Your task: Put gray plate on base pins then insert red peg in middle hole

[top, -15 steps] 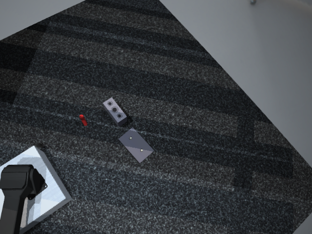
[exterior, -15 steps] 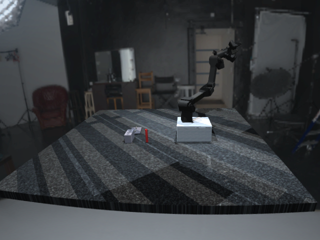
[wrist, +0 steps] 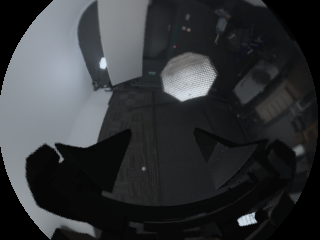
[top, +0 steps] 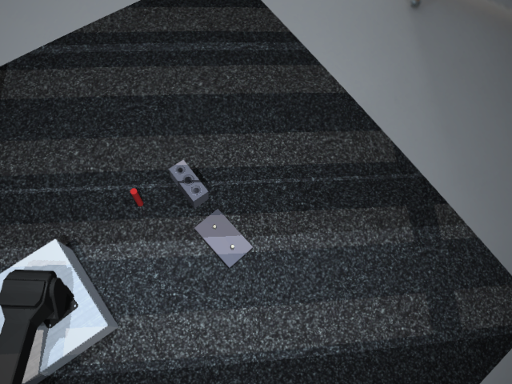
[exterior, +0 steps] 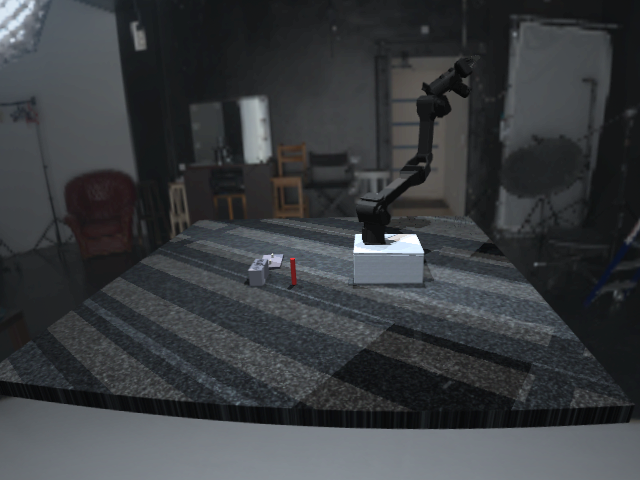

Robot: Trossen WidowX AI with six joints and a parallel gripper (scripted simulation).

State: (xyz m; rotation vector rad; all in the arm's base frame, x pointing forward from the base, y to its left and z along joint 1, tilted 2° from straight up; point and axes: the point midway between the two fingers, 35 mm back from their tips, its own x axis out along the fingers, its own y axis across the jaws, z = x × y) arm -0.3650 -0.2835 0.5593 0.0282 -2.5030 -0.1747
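The gray plate is 76 cm ahead of my gripper tip, 62 cm below it and 36 cm to the left of it. From my gripper tip the other things lie so: gray base 74 cm ahead, 65 cm below, 21 cm to the left; then red peg 65 cm ahead, 62 cm below, 40 cm to the left.
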